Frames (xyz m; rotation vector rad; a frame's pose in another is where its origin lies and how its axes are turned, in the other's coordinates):
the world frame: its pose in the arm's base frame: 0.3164 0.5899 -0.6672 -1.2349 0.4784 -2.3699
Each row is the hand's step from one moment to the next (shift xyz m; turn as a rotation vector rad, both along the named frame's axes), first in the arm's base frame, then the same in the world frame.
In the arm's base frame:
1: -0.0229 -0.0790 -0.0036 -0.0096 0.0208 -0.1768
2: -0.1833 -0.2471 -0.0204 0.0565 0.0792 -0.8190
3: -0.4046 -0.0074 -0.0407 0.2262 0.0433 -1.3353
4: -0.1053 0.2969 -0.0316 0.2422 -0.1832 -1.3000
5: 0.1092 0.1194 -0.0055 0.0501 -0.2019 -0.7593
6: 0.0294 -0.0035 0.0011 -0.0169 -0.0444 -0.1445
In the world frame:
1: 0.0500 0.0642 -0.0127 -0.1270 0.0655 -0.1066
2: 0.2075 0.1819 -0.1375 -0.6314 0.3392 -0.4081
3: 0.1843 -0.0583 -0.3578 -1.0543 0.6541 -0.5448
4: -0.1202 -0.2593 -0.1361 -0.9218 0.8331 -0.4883
5: -0.1214 -0.0762 0.0752 -0.4425 0.5483 -0.3512
6: -0.0126 0.0086 0.0254 -0.0675 0.1039 -0.0882

